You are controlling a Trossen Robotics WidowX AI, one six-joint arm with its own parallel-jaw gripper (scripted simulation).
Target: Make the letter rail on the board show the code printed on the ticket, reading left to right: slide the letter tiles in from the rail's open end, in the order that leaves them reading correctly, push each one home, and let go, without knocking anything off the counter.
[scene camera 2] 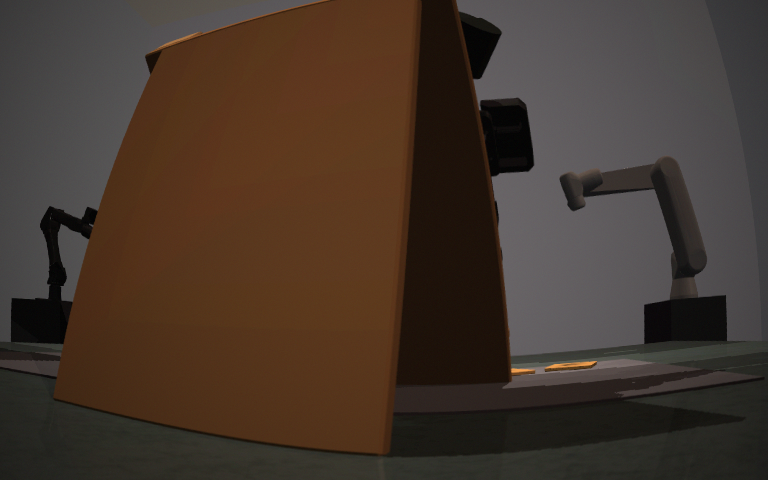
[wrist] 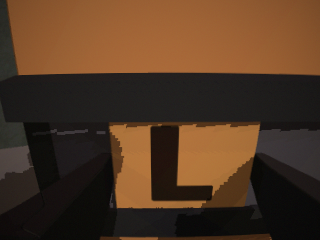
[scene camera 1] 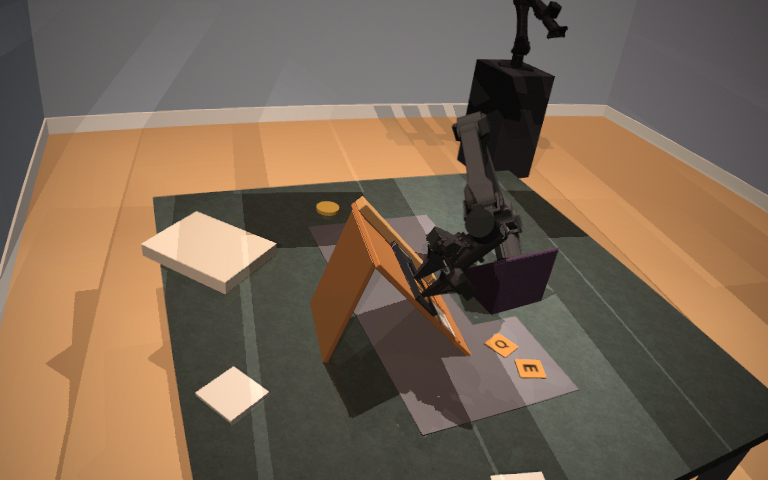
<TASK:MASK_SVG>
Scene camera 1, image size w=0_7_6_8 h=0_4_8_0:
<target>gripper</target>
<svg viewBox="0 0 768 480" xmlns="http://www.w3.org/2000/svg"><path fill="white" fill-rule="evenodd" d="M434 226L432 231L426 235L426 240L429 242L427 257L413 277L419 280L445 268L444 260L450 273L447 275L442 270L439 279L421 293L423 298L458 293L466 301L469 301L475 296L476 290L467 277L469 273L467 269L476 261L479 261L480 264L484 262L482 257L486 254L469 233L466 235L464 232L458 232L453 235Z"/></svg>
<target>cream box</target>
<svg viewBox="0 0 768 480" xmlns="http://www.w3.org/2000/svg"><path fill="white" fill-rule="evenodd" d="M141 244L143 256L223 294L227 294L232 288L276 256L276 243L198 212L171 225Z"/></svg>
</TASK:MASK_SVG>
